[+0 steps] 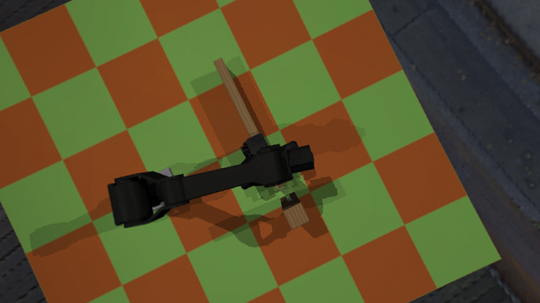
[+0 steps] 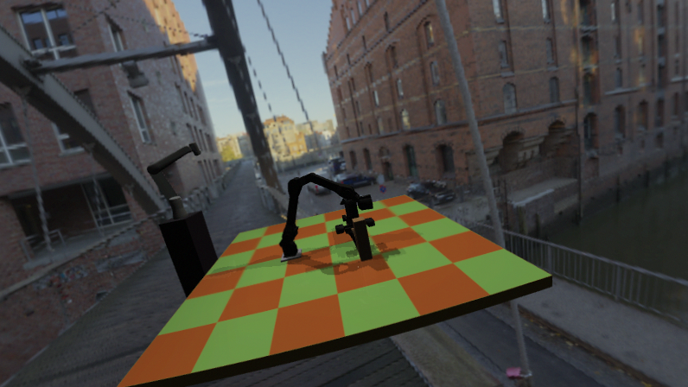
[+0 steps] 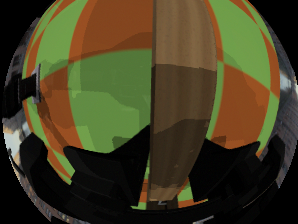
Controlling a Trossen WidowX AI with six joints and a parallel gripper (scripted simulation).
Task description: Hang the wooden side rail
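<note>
My gripper tip is 30 mm short of the headboard post, 130 mm to the left of it and 60 mm below it.
</note>
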